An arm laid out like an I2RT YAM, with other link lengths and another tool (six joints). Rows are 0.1 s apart.
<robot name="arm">
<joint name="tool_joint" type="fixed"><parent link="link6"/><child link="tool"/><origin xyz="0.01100 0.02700 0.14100" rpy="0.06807 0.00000 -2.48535"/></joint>
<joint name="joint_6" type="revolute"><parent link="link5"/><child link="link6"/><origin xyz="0.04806 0.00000 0.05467" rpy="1.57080 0.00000 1.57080"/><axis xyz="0 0 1"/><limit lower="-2.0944" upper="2.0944"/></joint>
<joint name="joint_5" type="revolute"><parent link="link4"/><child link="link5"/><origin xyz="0.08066 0.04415 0.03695" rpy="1.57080 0.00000 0.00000"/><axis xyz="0 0 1"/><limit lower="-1.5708" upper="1.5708"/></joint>
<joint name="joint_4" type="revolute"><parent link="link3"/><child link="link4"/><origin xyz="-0.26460 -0.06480 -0.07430" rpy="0.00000 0.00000 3.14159"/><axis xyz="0 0 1"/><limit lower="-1.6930" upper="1.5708"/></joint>
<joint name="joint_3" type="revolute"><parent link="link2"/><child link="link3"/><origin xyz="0.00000 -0.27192 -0.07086" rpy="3.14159 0.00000 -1.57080"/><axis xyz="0 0 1"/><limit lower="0.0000" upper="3.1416"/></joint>
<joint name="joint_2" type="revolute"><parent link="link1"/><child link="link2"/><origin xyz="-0.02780 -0.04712 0.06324" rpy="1.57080 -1.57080 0.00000"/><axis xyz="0 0 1"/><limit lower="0.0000" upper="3.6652"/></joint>
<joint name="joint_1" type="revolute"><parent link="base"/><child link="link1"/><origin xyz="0.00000 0.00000 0.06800" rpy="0.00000 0.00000 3.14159"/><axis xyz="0 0 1"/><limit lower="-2.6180" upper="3.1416"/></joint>
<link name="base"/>
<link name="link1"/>
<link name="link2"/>
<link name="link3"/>
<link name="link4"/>
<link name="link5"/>
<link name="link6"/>
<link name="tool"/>
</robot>
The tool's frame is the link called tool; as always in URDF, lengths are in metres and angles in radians.
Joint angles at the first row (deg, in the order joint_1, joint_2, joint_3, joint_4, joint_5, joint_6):
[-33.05, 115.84, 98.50, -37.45, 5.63, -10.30]
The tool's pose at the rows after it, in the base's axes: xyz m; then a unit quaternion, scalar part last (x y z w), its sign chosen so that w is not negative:
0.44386 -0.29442 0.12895 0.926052 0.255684 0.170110 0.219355
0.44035 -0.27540 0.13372 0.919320 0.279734 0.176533 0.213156
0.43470 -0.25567 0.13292 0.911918 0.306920 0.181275 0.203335
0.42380 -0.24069 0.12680 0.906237 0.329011 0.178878 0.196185
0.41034 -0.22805 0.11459 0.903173 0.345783 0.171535 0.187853
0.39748 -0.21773 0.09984 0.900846 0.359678 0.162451 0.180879
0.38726 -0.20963 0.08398 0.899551 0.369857 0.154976 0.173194
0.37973 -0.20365 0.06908 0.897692 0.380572 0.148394 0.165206
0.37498 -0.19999 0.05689 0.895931 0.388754 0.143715 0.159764
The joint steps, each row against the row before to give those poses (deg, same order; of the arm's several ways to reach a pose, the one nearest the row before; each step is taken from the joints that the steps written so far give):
[1.32, -3.16, -2.76, 0.02, -1.20, -0.89]
[1.20, -3.13, -3.20, 0.08, -1.22, -1.38]
[1.12, -3.03, -3.88, 0.41, -1.52, -1.74]
[0.69, -2.95, -4.67, 0.94, -0.79, -1.79]
[0.49, -2.46, -5.03, 1.28, -0.34, -1.41]
[0.45, -1.84, -4.80, 1.65, 0.00, -1.23]
[0.31, -0.96, -4.03, 1.83, -0.10, -0.85]
[0.17, -0.19, -3.01, 1.61, -0.28, -1.02]
[0.09, 0.21, -2.14, 1.52, -0.20, -0.83]

